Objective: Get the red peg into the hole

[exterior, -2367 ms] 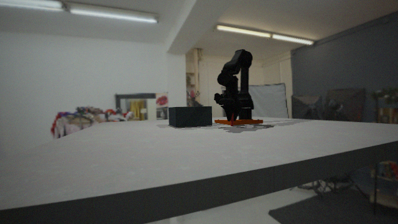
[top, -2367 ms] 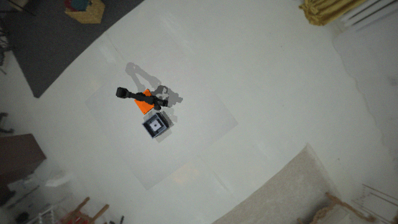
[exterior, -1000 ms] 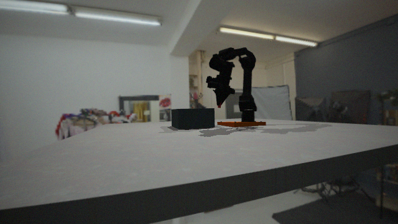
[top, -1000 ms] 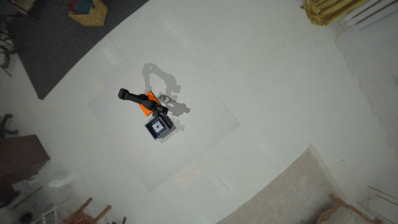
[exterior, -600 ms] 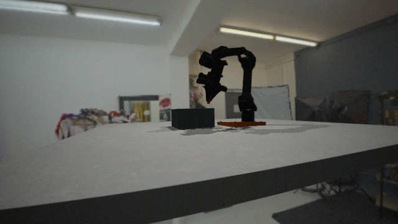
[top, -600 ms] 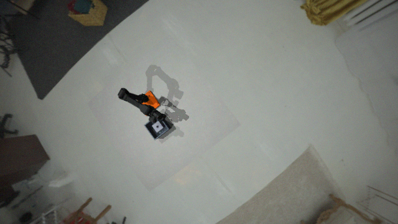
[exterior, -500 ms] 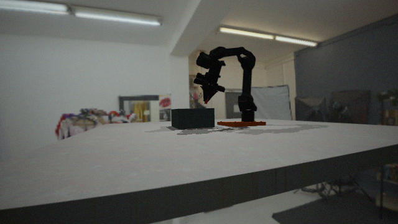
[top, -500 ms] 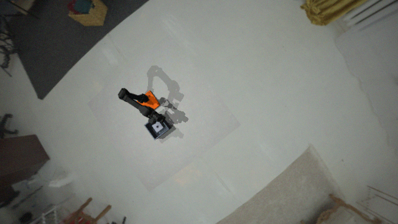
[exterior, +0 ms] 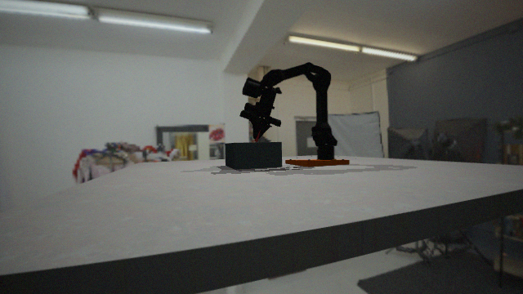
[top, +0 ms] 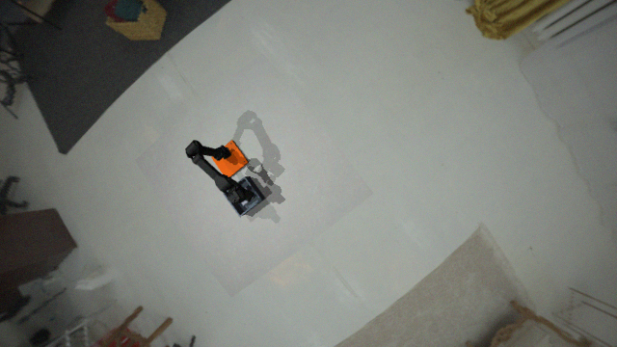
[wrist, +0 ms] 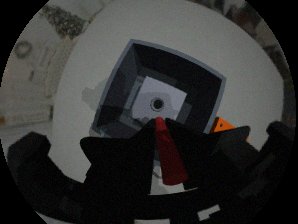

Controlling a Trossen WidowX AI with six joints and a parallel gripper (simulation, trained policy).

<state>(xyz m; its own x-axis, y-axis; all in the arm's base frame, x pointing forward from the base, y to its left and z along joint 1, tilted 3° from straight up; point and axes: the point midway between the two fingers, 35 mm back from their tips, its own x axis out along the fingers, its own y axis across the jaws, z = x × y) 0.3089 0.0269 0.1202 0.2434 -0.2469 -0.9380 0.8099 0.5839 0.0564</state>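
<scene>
Right now the red peg is 3 cm above my gripper tip, 1 cm to the left of it and 1 cm behind it. From my gripper tip the other things lie so: plate (7 cm below, 2 cm to the right, 2 cm ahead); then dark box (9 cm below, 2 cm to the right, 2 cm ahead).
</scene>
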